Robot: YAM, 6 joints.
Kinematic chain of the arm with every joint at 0, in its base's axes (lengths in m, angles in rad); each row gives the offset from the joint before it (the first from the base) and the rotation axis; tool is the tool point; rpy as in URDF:
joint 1: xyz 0 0 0.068 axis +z
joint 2: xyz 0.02 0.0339 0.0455 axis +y
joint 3: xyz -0.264 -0.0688 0 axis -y
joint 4: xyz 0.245 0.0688 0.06 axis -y
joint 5: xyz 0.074 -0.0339 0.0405 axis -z
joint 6: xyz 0.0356 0 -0.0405 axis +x
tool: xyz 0 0 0 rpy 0 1.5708 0
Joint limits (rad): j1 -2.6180..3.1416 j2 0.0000..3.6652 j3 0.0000..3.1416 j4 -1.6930..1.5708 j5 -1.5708..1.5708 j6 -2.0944..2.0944
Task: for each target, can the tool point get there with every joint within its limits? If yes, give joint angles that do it. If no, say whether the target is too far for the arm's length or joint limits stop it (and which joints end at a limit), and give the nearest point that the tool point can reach.
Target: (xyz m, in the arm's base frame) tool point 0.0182 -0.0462 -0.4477
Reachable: no: joint limits stop it (at a limit: joint 2) | nearest point 0.0353 -0.0897 -0.3468 | short by 0.111 m
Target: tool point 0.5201 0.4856 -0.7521
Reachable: no: too far | nearest point 0.3229 0.3015 -0.3245 | short by 0.506 m
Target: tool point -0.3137 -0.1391 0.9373
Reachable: no: too far | nearest point -0.2163 -0.1198 0.6963 | short by 0.261 m
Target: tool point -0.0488 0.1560 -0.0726
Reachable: yes | joints 1.9402 2.4968 0.3485 0.7229 0.3086 1.4084
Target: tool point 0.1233 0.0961 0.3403
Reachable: yes | joints 0.4485 0.7192 0.5527 0.5721 -1.2009 -0.2882
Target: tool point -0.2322 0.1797 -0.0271
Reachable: yes | joints 2.5727 2.3088 0.7209 0.4260 0.8310 0.3084
